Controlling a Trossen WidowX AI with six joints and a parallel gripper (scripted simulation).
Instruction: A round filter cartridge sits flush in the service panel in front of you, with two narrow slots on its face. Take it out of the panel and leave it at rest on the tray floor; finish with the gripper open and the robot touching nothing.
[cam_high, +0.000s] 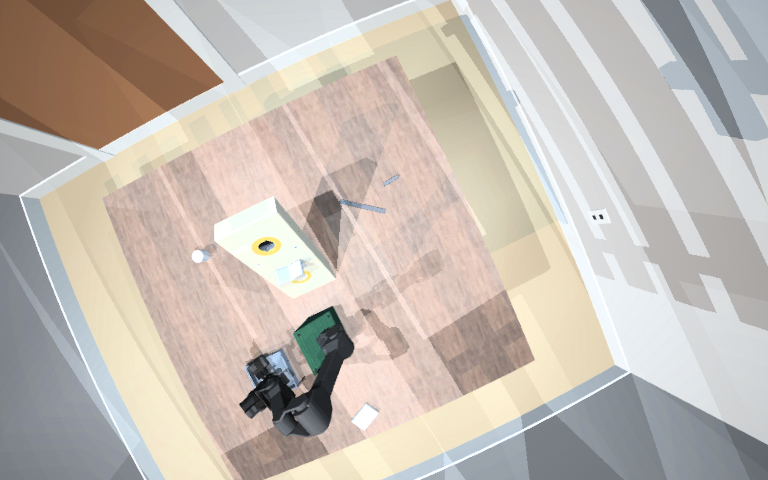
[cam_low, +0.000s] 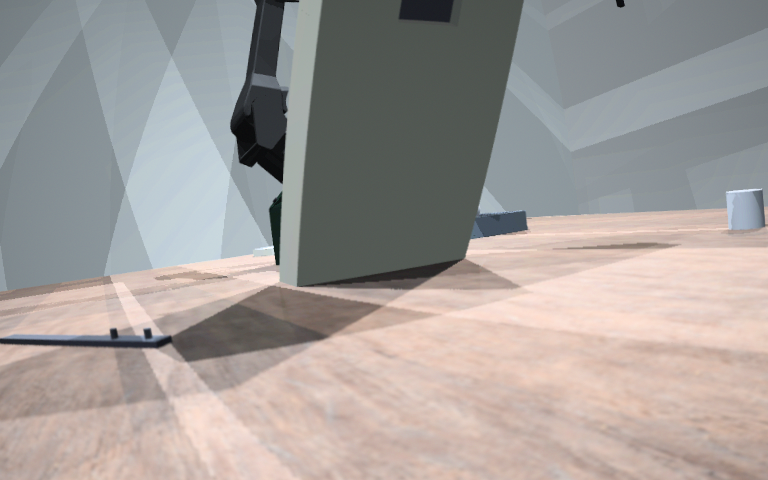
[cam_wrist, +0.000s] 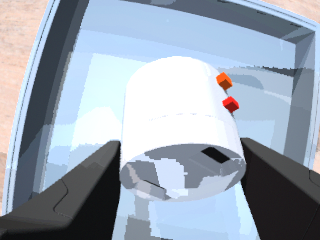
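Right now my gripper tip is right at the round filter cartridge. From my gripper tip the other things lie so: pale service panel 34 cm ahead, 32 cm to the right, 13 cm above; then white block 32 cm behind, 20 cm to the right, 4 cm below; then blue-grey tray 4 cm below, 1 cm to the left.
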